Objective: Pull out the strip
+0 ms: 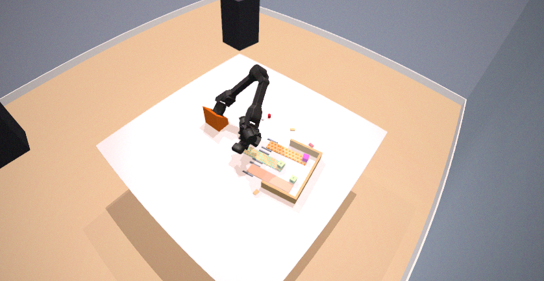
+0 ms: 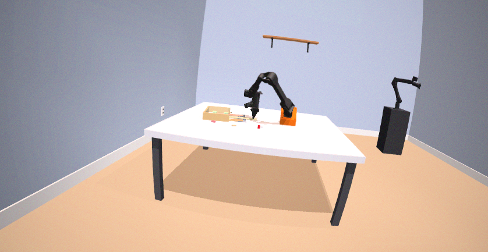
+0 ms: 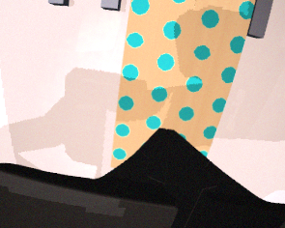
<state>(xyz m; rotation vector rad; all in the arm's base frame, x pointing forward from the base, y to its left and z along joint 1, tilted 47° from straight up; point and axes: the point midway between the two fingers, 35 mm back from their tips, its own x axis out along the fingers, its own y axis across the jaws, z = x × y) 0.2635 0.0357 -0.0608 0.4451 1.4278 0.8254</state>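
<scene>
Right now the teal-dotted strip is 100 mm ahead of my gripper tip and 20 mm to the left of it.
</scene>
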